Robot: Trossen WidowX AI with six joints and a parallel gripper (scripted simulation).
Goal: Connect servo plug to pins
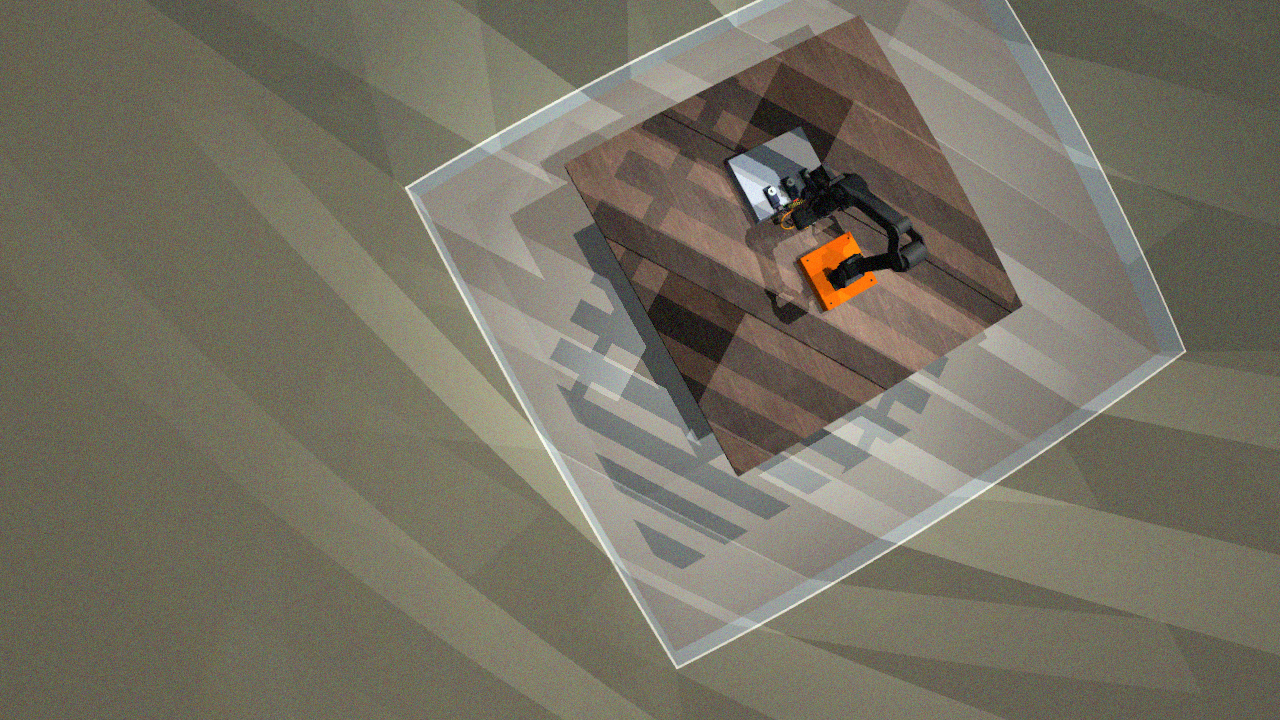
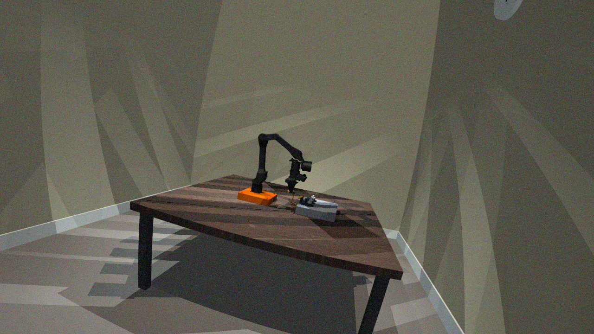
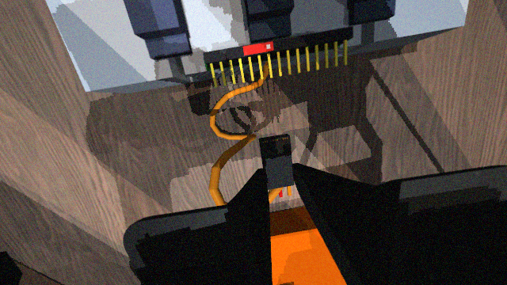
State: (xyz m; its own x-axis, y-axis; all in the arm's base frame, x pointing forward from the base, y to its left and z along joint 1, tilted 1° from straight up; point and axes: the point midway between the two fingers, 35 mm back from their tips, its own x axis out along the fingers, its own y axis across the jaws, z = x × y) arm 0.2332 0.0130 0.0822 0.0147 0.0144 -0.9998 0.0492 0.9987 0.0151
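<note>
My gripper tip is now 8 cm short of the red band and 1 cm above it. The rest, counted from my gripper tip: black pin header (8 cm ahead, 3 cm below, 2 cm to the right); then grey printed holder (24 cm ahead, 6 cm below, 2 cm to the right); then green strip (8 cm ahead, 4 cm below, 2 cm to the right).
</note>
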